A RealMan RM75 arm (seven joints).
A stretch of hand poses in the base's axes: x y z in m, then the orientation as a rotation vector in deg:
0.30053, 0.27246, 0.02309, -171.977, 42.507, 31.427
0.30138, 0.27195, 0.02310, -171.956, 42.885, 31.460
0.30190, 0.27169, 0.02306, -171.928, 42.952, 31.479
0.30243, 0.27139, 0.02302, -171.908, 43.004, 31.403
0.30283, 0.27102, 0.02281, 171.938, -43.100, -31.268
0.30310, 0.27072, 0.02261, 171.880, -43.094, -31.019
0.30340, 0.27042, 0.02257, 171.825, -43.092, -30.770
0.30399, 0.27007, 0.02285, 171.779, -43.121, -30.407
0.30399, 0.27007, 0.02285, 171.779, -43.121, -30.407
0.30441, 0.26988, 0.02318, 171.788, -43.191, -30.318
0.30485, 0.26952, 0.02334, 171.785, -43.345, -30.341
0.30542, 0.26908, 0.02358, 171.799, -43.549, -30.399
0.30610, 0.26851, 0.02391, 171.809, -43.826, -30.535
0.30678, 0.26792, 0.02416, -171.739, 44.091, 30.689
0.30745, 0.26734, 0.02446, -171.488, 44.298, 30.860
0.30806, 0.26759, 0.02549, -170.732, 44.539, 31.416
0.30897, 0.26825, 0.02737, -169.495, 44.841, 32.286
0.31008, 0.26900, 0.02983, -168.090, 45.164, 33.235
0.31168, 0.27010, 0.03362, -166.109, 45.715, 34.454
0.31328, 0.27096, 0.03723, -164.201, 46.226, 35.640
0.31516, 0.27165, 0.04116, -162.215, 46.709, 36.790
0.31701, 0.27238, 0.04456, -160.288, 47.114, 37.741
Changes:
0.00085, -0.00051, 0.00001, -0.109, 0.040, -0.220
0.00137, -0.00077, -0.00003, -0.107, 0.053, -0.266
0.00190, -0.00107, -0.00007, -0.105, 0.005, -0.305
0.00230, -0.00144, -0.00028, -0.173, -0.072, -0.352
0.00257, -0.00174, -0.00048, -0.306, -0.193, -0.339
0.00287, -0.00204, -0.00052, -0.435, -0.316, -0.330
0.00346, -0.00239, -0.00024, -0.587, -0.509, -0.338
0.00346, -0.00239, -0.00024, -0.587, -0.509, -0.338
0.00388, -0.00258, 0.00009, -0.598, -0.567, -0.381
0.00432, -0.00294, 0.00025, -0.576, -0.561, -0.482
0.00489, -0.00338, 0.00049, -0.520, -0.544, -0.616
0.00557, -0.00395, 0.00082, -0.435, -0.486, -0.801
0.00625, -0.00454, 0.00107, -0.312, -0.416, -0.996
0.00692, -0.00512, 0.00137, -0.158, -0.322, -1.188
0.00753, -0.00487, 0.00240, 0.438, -0.031, -1.552
0.00844, -0.00421, 0.00428, 1.441, 0.419, -2.098
0.00955, -0.00346, 0.00674, 2.579, 0.915, -2.710
0.01115, -0.00236, 0.01053, 4.138, 1.559, -3.639
0.01275, -0.00150, 0.01414, 5.632, 2.206, -4.529
0.01463, -0.00081, 0.01807, 7.192, 2.840, -5.437
0.01648, -0.00008, 0.02147, 8.725, 3.358, -6.294

